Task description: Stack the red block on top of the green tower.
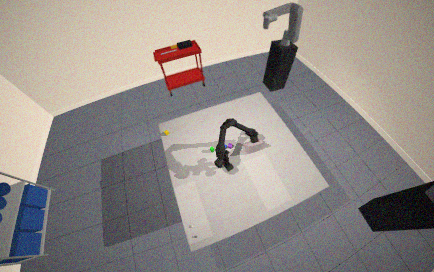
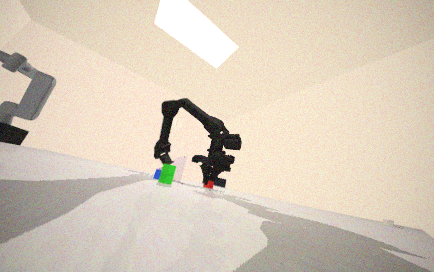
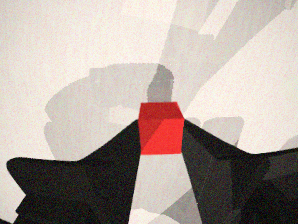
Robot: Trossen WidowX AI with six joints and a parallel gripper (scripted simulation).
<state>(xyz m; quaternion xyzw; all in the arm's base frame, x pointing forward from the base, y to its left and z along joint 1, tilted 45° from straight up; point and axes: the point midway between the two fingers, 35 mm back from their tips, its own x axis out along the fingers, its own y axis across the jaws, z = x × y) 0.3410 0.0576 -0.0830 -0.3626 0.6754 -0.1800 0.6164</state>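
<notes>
The green block lies 180 mm to the right of my gripper tip and 60 mm ahead of it. The rest, counted from my gripper tip: purple block (170 mm to the right, 120 mm behind); blue block (180 mm to the right, 60 mm behind); red block (right at my gripper tip).
</notes>
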